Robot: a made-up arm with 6 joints.
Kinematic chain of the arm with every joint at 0, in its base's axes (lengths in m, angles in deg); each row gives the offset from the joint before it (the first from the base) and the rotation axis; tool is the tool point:
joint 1: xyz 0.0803 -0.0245 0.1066 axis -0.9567 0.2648 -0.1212
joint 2: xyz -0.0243 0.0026 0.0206 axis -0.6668 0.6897 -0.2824
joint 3: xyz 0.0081 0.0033 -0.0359 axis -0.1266 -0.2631 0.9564
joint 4: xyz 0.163 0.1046 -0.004 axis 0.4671 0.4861 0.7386
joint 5: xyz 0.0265 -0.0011 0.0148 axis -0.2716 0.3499 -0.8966
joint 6: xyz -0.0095 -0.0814 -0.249 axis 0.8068 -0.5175 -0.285
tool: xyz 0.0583 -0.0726 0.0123
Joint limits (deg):
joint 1: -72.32..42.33
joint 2: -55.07..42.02
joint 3: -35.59..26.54
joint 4: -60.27..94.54
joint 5: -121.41..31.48
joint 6: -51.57..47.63
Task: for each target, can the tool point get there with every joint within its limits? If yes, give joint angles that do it. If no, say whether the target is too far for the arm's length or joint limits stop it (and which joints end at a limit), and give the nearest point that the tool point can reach.
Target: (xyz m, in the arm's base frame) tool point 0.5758 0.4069 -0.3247
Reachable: no: too far | nearest point 0.4013 0.2644 -0.1696 | short by 0.274 m
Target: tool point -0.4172 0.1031 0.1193
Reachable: no: joint limits stop it (at a limit: joint 2, joint 3, joint 4, joint 6) | nearest point -0.2604 0.0507 0.2064 | short by 0.187 m
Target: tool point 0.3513 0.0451 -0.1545
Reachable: yes | joints 1.21 -15.53 -20.09 26.49 -11.97 11.58
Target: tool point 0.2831 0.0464 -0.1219
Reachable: yes | joints -21.49 5.77 4.36 13.15 12.26 -33.41
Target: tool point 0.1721 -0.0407 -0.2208
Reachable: yes | joints 11.19 17.00 17.07 44.20 7.61 -36.59
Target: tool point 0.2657 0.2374 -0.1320
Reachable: yes | joints -17.94 11.03 -1.49 50.07 -28.34 -29.72
